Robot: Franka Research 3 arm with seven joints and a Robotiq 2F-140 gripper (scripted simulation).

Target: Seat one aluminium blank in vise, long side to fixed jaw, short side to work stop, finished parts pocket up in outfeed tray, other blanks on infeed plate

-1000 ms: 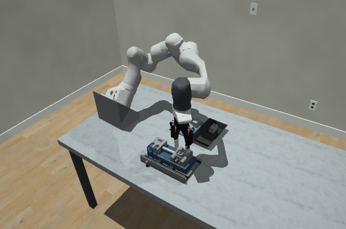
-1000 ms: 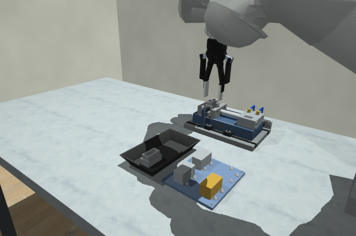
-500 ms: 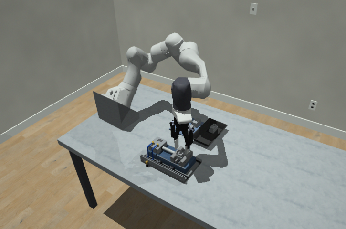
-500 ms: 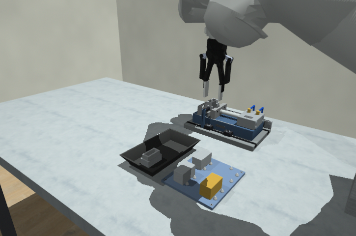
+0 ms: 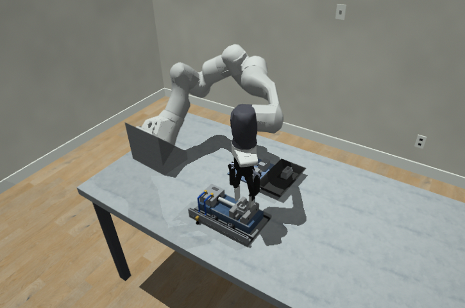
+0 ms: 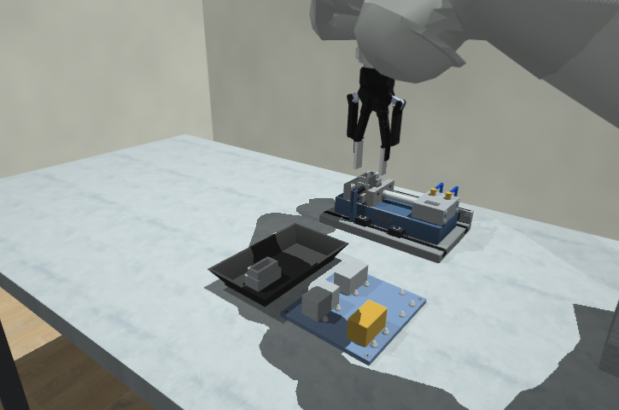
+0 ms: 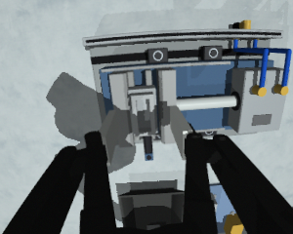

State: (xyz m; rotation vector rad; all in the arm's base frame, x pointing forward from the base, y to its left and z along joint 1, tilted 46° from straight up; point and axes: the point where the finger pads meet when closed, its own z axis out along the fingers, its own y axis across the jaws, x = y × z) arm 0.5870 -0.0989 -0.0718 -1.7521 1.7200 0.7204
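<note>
My gripper is now 3 cm short of the fixed jaw and 8 cm above it. The rest, counted from my hand: brass blank (22 cm behind, 36 cm to the left, 13 cm below).
</note>
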